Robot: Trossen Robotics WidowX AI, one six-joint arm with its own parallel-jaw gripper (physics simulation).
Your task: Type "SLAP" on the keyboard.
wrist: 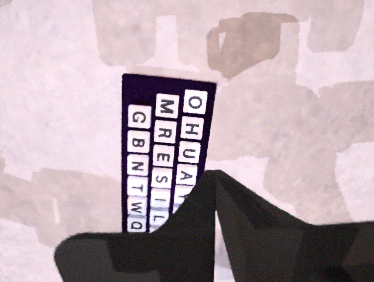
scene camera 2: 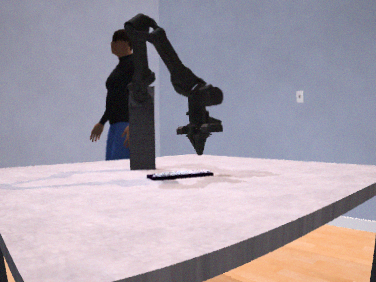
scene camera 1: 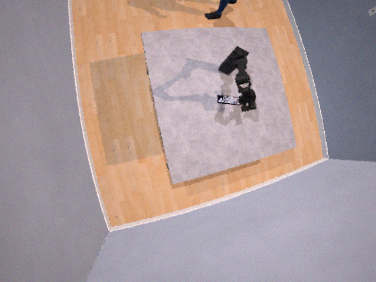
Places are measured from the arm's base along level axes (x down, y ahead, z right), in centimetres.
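Pixels of known places: gripper, between the fingertips: [wrist: 212, 177] [scene camera 2: 200, 155] [scene camera 1: 238, 102]; arm's base, origin of its link: [scene camera 2: 140, 95] [scene camera 1: 239, 54].
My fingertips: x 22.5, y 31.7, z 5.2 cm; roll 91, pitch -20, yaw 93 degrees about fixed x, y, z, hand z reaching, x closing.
Observation:
Ahead of a thing's pixels: the offset from my fingertips to its top centre. Level surfaces: height alone.
The dark keyboard @(dy -5.5, dx +5.4, dz +3.8 cm) [scene camera 1: 228, 100] [scene camera 2: 180, 175] [wrist: 139, 89] with white letter keys lies flat on the table. In the wrist view it runs from top to bottom, its letters turned sideways. The S key @(dy -4.3, dx +5.4, dz +1.6 cm) [wrist: 160, 178] is in the middle row, with the L key @(dy -6.3, dx +5.4, dz +5.1 cm) [wrist: 158, 218] lower in that row. The A key @(dy -2.3, dx +5.4, dz +2.1 cm) [wrist: 185, 175] is in the right row. The P key does not show; the lower part of the keyboard is hidden behind the fingers. My gripper [scene camera 2: 200, 153] [wrist: 212, 177] is shut and empty, pointing down above the table. In the wrist view its tip appears right of the A key.
The pale table top @(dx +7.0 cm) [scene camera 1: 210, 150] [scene camera 2: 125, 215] carries the arm's dark base column [scene camera 2: 142, 132]. The arm's shadows fall across the table. A person [scene camera 2: 119, 85] in a black top and blue trousers stands behind the table, and a leg [scene camera 1: 218, 11] shows beyond its far edge.

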